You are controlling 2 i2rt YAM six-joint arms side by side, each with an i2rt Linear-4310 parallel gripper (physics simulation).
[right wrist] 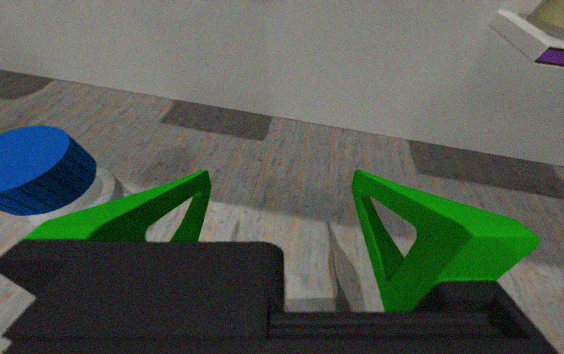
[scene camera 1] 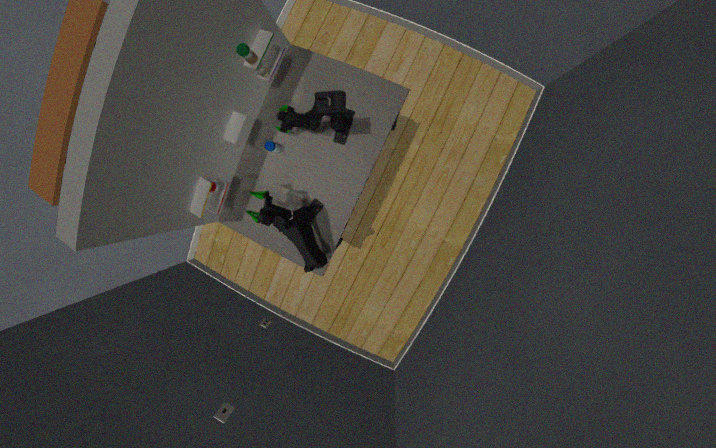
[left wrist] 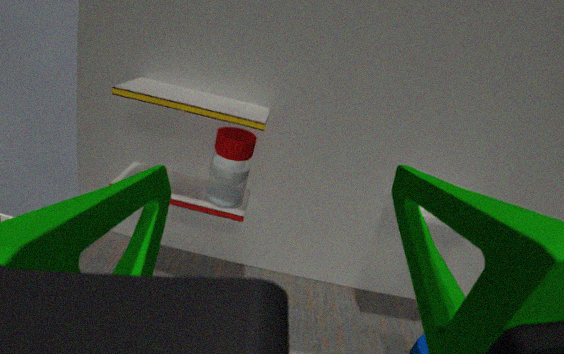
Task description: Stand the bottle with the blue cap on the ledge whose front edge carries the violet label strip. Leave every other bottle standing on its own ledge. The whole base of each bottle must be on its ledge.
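Places are measured from the left arm's base along level axes (x ahead, y right, z down), in metres.
Where they show: left gripper, fingertip midpoint: [scene camera 1: 248, 201] [left wrist: 281, 178]; right gripper, fingertip midpoint: [right wrist: 281, 178]; left arm's base, link origin: [scene camera 1: 309, 215]; right arm's base, link origin: [scene camera 1: 344, 126].
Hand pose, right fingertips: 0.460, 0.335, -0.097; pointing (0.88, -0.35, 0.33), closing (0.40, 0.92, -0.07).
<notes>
Things, the pixels of their top centre, and the offset from my right fingertips, as dx, dy, dz. "spot": a spot on its surface instead. Level surfaces: height alone.
- bottle with the blue cap, top centre: [right wrist: 13, 155] [left wrist: 437, 351] [scene camera 1: 269, 145] -0.060, -0.148, -0.008
- violet-strip ledge, surface spot: [right wrist: 522, 31] spot: +0.170, +0.126, -0.060
- bottle with yellowish contents, surface spot: [right wrist: 552, 17] spot: +0.173, +0.138, -0.070
- red-capped bottle, top centre: [left wrist: 237, 134] [scene camera 1: 208, 186] +0.026, -0.493, -0.168
- yellow-strip ledge, top centre: [left wrist: 197, 97] [scene camera 1: 200, 197] +0.018, -0.557, -0.203
- green-capped bottle, top centre: [scene camera 1: 241, 48] +0.186, +0.166, -0.308
- green-strip ledge, top centre: [scene camera 1: 258, 48] +0.199, +0.222, -0.203
- white ledge, top centre: [left wrist: 444, 208] [scene camera 1: 233, 127] +0.108, -0.167, -0.133
- grey table, surface height: dz +0.097
The bottle with the blue cap [scene camera 1: 270, 146] [left wrist: 420, 346] [right wrist: 40, 167] stands upright on the table, between the two grippers in the scene view. My right gripper [scene camera 1: 281, 118] [right wrist: 281, 178] is open and empty; the bottle is beyond its left finger in the right wrist view. The violet-strip ledge [scene camera 1: 278, 64] [right wrist: 522, 31] is on the wall, above the right gripper in the scene view; part of a bottle with yellowish contents [right wrist: 552, 17] shows on it. My left gripper [scene camera 1: 251, 203] [left wrist: 281, 178] is open and empty, facing the red-capped bottle [scene camera 1: 212, 186] [left wrist: 232, 167], which stands on the red-strip ledge [left wrist: 210, 209].
The yellow-strip ledge [scene camera 1: 200, 196] [left wrist: 192, 101] is above the red-strip one. A green-capped bottle [scene camera 1: 243, 50] stands on the green-strip ledge [scene camera 1: 264, 41], above the violet-strip ledge. Another white ledge [scene camera 1: 234, 127] is midway along the wall. The grey table [scene camera 1: 337, 163] meets the wall.
</notes>
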